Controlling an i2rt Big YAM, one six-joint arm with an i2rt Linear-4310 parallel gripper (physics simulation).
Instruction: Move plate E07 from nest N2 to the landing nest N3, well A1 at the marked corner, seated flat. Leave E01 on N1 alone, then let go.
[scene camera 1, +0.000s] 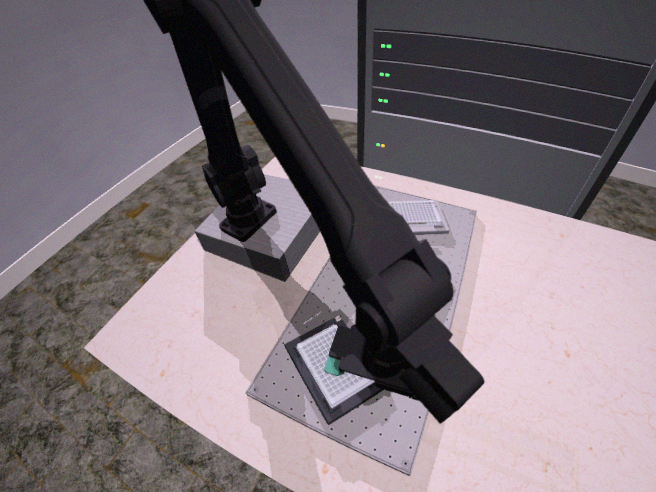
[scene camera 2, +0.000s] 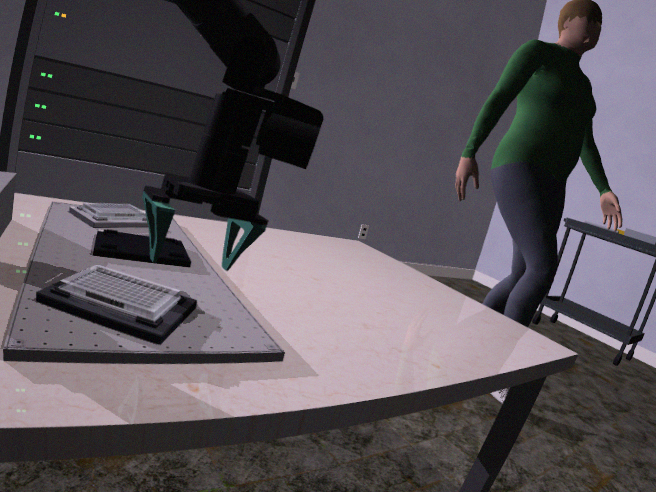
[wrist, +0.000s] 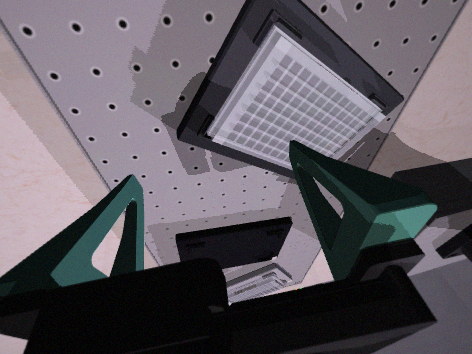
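Note:
A clear gridded plate (scene camera 1: 317, 349) (scene camera 2: 121, 288) (wrist: 305, 105) lies in the near black nest (scene camera 1: 339, 412) (scene camera 2: 172, 325) (wrist: 227, 75), which is turned on the board. Whether it is fully flat, and where well A1 is, I cannot tell. A second plate (scene camera 1: 415, 211) (scene camera 2: 113, 211) (wrist: 250, 292) lies on the far grey nest (scene camera 1: 445, 225) (scene camera 2: 79, 216). The middle black nest (scene camera 2: 121, 246) (wrist: 232, 245) holds no plate. Plate and nest names are unreadable. My gripper (scene camera 2: 190, 264) (wrist: 213, 164) is open and empty, above the board; one finger overlaps the near plate in scene camera 1.
The nests stand on a perforated board (scene camera 1: 408, 439) (scene camera 2: 243, 338) (wrist: 100, 50) on the pink table (scene camera 1: 556, 317) (scene camera 2: 344, 317). The arm's base block (scene camera 1: 264, 259) is beside it. A dark rack (scene camera 1: 476, 158) stands behind. A person (scene camera 2: 551, 116) and a cart (scene camera 2: 588, 317) are beyond the table.

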